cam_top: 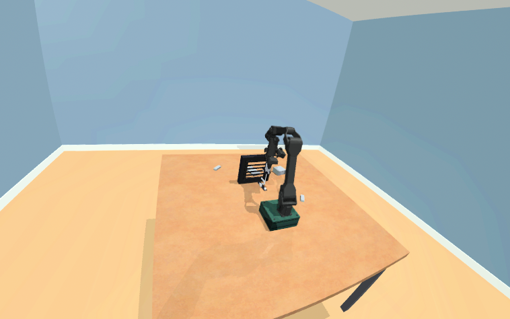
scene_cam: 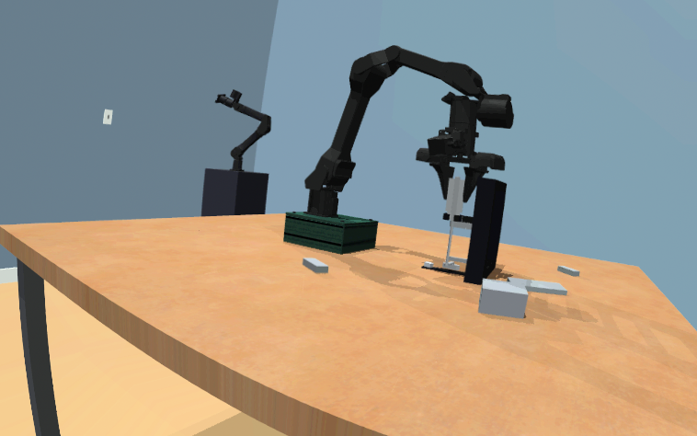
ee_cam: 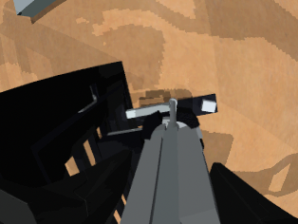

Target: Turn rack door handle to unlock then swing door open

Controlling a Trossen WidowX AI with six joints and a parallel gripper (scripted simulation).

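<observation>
My gripper tip is now 30 mm above the grey upright handle and 10 mm to the right of it. Also, from my gripper tip: flat grey plate 200 mm ahead, 140 mm below, 10 mm to the left.
</observation>
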